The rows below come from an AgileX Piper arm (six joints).
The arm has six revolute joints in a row. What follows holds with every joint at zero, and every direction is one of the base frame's. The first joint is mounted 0.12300 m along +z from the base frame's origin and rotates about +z. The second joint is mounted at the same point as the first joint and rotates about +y. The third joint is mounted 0.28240 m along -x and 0.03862 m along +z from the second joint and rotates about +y. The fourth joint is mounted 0.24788 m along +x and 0.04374 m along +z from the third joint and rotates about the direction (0.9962, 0, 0.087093). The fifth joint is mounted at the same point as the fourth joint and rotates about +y. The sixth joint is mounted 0.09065 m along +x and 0.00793 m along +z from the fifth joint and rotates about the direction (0.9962, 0, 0.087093). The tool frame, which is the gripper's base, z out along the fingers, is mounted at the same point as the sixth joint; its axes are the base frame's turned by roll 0.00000, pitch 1.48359 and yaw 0.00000 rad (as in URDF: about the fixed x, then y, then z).
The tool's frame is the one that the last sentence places.
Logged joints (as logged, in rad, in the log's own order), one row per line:
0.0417 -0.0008 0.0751 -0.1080 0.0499 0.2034
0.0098 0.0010 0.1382 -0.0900 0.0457 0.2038
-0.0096 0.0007 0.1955 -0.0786 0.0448 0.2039
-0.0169 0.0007 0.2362 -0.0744 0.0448 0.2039
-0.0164 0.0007 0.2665 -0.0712 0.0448 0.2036
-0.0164 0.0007 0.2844 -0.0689 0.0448 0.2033
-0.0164 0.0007 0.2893 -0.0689 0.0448 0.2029
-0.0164 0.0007 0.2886 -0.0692 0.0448 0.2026
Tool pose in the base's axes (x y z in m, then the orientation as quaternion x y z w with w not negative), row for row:
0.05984 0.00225 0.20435 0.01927 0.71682 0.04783 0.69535
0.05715 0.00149 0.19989 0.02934 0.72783 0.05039 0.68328
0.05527 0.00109 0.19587 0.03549 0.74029 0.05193 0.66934
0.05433 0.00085 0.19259 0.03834 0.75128 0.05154 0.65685
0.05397 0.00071 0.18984 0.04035 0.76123 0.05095 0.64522
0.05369 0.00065 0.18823 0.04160 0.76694 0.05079 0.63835
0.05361 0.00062 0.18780 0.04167 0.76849 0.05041 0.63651
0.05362 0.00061 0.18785 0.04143 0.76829 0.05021 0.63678
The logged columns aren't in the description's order. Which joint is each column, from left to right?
Columns, left to right: joint 2, joint 3, joint 5, joint 4, joint 1, joint 6.
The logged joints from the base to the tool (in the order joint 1, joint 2, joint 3, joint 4, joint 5, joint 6), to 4 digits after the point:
0.0499 0.0417 -0.0008 -0.1080 0.0751 0.2034
0.0457 0.0098 0.0010 -0.0900 0.1382 0.2038
0.0448 -0.0096 0.0007 -0.0786 0.1955 0.2039
0.0448 -0.0169 0.0007 -0.0744 0.2362 0.2039
0.0448 -0.0164 0.0007 -0.0712 0.2665 0.2036
0.0448 -0.0164 0.0007 -0.0689 0.2844 0.2033
0.0448 -0.0164 0.0007 -0.0689 0.2893 0.2029
0.0448 -0.0164 0.0007 -0.0692 0.2886 0.2026

